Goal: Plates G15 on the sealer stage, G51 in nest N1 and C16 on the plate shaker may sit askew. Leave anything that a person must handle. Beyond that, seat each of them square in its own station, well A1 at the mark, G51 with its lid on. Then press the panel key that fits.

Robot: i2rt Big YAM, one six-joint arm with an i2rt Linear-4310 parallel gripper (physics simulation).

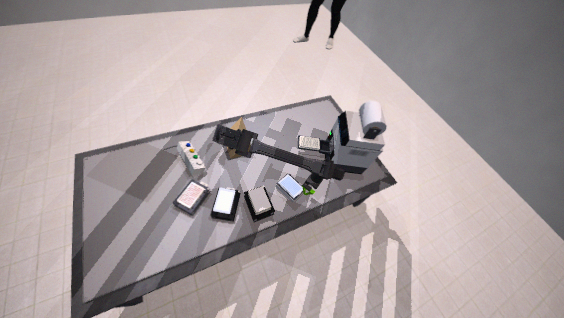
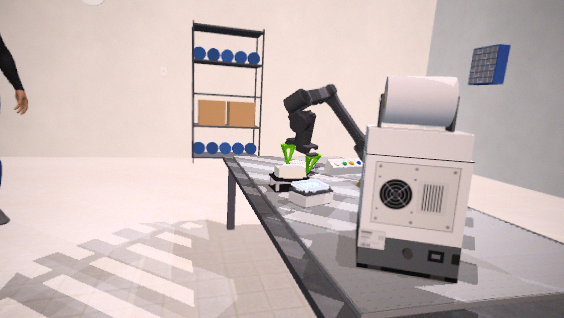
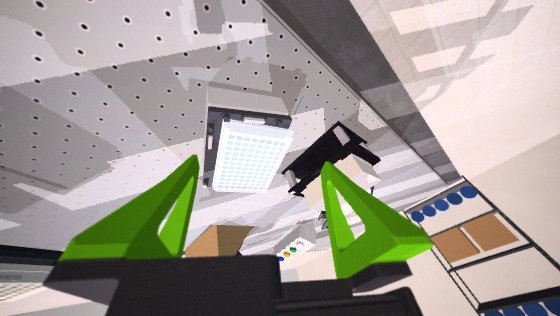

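Observation:
A pale-blue welled plate (image 1: 290, 186) (image 2: 310, 186) (image 3: 252, 157) lies on a white device with a dark holder and looks slightly turned in it. My gripper (image 1: 309, 191) (image 2: 299, 166) (image 3: 264, 163) is open and empty, above and beside that plate. A beige welled plate (image 1: 309, 142) lies on the stage before the sealer (image 1: 356, 152) (image 2: 415, 195). A beige block-like plate (image 1: 259, 200) (image 2: 290, 171), a white-topped plate (image 1: 226, 200) and a red-welled plate (image 1: 192, 195) lie in dark nests. The key panel (image 1: 191, 159) (image 2: 336, 167) has blue, yellow, green and white keys. Labels and A1 marks are unreadable.
The sealer carries a large white roll (image 1: 372, 116) (image 2: 421, 101). A brown cardboard-coloured object (image 1: 241, 124) (image 3: 217, 240) is near the arm's base. A person (image 1: 334, 20) (image 2: 11, 65) stands off the table. A shelf rack (image 2: 193, 90) stands behind the table.

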